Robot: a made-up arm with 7 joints. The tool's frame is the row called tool. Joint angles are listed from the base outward.
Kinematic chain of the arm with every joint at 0, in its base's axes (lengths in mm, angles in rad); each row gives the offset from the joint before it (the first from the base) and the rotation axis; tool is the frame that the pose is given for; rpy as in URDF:
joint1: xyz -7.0 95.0 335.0 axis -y
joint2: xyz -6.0 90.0 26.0 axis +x
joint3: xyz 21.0 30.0 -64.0 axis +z
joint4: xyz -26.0 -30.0 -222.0 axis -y
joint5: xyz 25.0 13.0 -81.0 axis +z
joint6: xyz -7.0 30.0 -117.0 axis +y
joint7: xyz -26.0 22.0 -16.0 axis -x
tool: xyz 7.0 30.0 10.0 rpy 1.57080 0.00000 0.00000
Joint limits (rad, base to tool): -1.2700..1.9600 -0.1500..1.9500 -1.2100..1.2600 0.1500..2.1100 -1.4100..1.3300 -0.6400..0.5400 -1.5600..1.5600
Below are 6 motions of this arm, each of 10 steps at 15 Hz.
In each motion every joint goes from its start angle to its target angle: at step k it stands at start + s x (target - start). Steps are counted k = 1, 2, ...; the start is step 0. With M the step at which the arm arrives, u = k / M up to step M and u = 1 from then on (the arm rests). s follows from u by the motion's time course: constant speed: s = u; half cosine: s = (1 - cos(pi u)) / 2; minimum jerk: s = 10 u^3 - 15 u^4 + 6 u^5.
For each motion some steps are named. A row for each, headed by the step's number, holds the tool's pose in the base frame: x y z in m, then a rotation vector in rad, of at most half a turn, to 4 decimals.
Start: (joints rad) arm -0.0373 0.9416 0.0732 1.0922 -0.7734 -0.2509 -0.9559
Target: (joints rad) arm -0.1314 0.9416 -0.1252 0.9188 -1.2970 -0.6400 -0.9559
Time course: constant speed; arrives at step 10
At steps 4, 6, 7, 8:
4: 0.1682 0.4982 0.2073 -1.7584 2.0366 -0.1962
6: 0.1690 0.4943 0.1935 -1.6879 2.2102 -0.0606
7: 0.1689 0.4924 0.1862 -1.6502 2.2970 0.0090
8: 0.1685 0.4904 0.1787 -1.6107 2.3836 0.0800

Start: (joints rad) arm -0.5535 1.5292 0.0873 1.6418 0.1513 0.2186 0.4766
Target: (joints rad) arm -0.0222 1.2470 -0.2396 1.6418 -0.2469 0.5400 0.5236
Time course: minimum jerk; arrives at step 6
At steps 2, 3, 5, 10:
2: 0.2151 0.4760 0.3344 1.7906 -1.4105 -0.6489
3: 0.2054 0.4702 0.3326 1.8928 -1.3745 -0.6304
5: 0.1998 0.4514 0.3282 2.0423 -1.3431 -0.5820
10: 0.1999 0.4495 0.3280 2.0534 -1.3422 -0.5772

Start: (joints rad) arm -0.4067 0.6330 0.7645 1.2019 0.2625 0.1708 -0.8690
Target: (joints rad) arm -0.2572 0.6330 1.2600 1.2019 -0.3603 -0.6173 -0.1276
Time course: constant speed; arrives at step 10
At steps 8, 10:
8: -0.0188 0.5595 0.2098 -2.2859 1.0106 -1.2909
10: -0.0265 0.5613 0.2284 -2.2554 1.2188 -1.1110

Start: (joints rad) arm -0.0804 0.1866 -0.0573 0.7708 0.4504 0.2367 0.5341
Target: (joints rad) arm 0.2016 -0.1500 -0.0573 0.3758 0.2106 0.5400 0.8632
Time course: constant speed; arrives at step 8
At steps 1, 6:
1: 0.0791 0.3227 -0.1013 0.9072 -0.2319 0.4617
6: 0.1158 0.2302 -0.1242 0.5868 -0.0556 0.2116

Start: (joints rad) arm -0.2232 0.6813 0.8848 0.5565 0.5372 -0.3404 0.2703
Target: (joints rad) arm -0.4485 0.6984 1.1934 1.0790 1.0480 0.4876 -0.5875
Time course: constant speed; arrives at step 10
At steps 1, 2, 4, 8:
1: -0.0545 0.5721 0.0545 1.9587 -0.3042 1.7835
2: -0.0550 0.5700 0.0601 1.9568 -0.1792 1.8651
4: -0.0545 0.5657 0.0731 1.9303 0.0705 1.9895
8: -0.0494 0.5575 0.1072 1.8379 0.5213 2.0700

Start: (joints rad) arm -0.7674 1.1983 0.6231 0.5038 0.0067 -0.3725 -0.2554
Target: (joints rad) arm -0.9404 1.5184 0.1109 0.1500 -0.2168 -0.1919 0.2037
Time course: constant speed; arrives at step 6
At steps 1, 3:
1: 0.0128 0.6682 0.3009 2.8438 -0.8766 -0.1755
3: 0.0426 0.6776 0.3278 2.6713 -0.6892 -0.7204

